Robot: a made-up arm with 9 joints. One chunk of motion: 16 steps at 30 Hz.
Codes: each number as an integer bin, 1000 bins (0 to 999) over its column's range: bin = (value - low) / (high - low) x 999, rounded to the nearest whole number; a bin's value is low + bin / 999 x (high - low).
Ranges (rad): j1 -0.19..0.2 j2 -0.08..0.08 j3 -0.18..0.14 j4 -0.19..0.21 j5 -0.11..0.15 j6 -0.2..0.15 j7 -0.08..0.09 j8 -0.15..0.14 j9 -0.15..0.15
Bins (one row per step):
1: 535 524 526 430 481 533 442 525 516
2: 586 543 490 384 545 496 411 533 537
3: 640 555 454 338 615 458 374 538 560
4: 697 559 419 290 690 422 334 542 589
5: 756 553 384 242 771 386 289 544 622
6: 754 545 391 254 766 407 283 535 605
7: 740 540 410 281 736 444 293 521 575
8: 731 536 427 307 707 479 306 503 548
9: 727 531 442 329 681 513 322 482 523
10: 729 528 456 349 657 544 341 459 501
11: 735 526 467 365 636 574 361 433 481
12: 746 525 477 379 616 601 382 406 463
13: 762 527 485 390 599 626 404 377 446
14: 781 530 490 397 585 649 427 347 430
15: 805 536 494 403 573 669 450 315 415
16: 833 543 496 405 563 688 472 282 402
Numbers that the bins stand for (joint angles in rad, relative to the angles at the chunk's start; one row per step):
1: 0.0189 0.0039 -0.0115 -0.0178 0.0152 -0.0133 -0.0048 0.0024 0.0050
2: 0.0388 0.0070 -0.0230 -0.0362 0.0318 -0.0262 -0.0101 0.0047 0.0113
3: 0.0598 0.0089 -0.0346 -0.0547 0.0501 -0.0395 -0.0164 0.0062 0.0182
4: 0.0821 0.0095 -0.0458 -0.0739 0.0696 -0.0522 -0.0232 0.0073 0.0269
5: 0.1051 0.0086 -0.0570 -0.0931 0.0907 -0.0648 -0.0308 0.0079 0.0368
6: 0.1044 0.0073 -0.0548 -0.0883 0.0894 -0.0574 -0.0318 0.0053 0.0317
7: 0.0989 0.0065 -0.0487 -0.0775 0.0816 -0.0444 -0.0301 0.0012 0.0227
8: 0.0954 0.0058 -0.0432 -0.0671 0.0740 -0.0322 -0.0279 -0.0040 0.0146
9: 0.0938 0.0050 -0.0384 -0.0583 0.0672 -0.0203 -0.0252 -0.0101 0.0071
10: 0.0946 0.0046 -0.0339 -0.0503 0.0610 -0.0094 -0.0220 -0.0168 0.0005
11: 0.0969 0.0042 -0.0304 -0.0439 0.0555 0.0011 -0.0186 -0.0243 -0.0056
12: 0.1012 0.0041 -0.0272 -0.0382 0.0503 0.0106 -0.0150 -0.0321 -0.0110
13: 0.1075 0.0044 -0.0246 -0.0338 0.0459 0.0193 -0.0113 -0.0406 -0.0161
14: 0.1149 0.0049 -0.0230 -0.0310 0.0423 0.0274 -0.0073 -0.0493 -0.0209
15: 0.1243 0.0058 -0.0218 -0.0286 0.0391 0.0344 -0.0034 -0.0586 -0.0254
16: 0.1352 0.0070 -0.0211 -0.0278 0.0365 0.0410 0.0003 -0.0681 -0.0293

